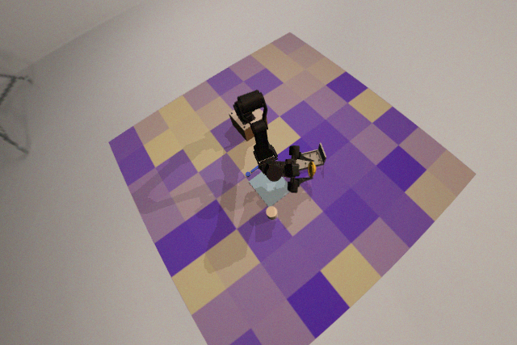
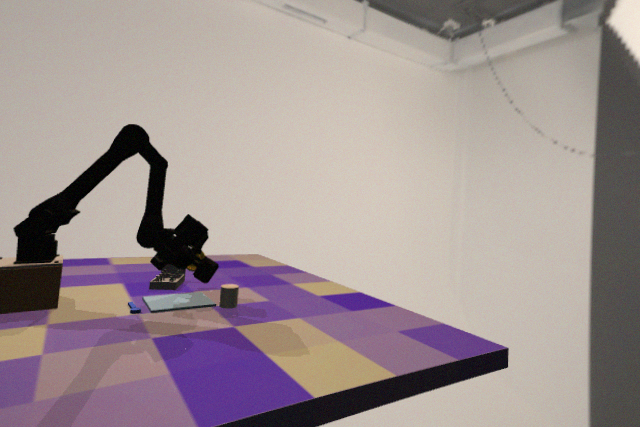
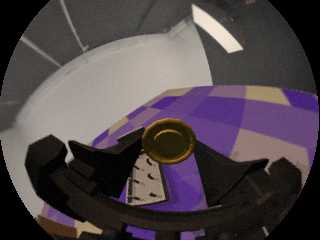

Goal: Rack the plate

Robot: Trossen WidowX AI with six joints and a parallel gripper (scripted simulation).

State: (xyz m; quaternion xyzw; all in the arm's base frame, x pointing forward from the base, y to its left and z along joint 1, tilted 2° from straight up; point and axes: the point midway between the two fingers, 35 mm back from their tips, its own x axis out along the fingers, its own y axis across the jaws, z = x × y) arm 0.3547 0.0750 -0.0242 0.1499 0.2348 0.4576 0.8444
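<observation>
Now: the grey dish rack 7 cm behind my gripper tip, 3 cm to the left of it and 5 cm below it. The rest, counted from my gripper tip: orange plate: 1 cm to the right; blue spoon: 17 cm behind, 21 cm to the right, 7 cm below.
</observation>
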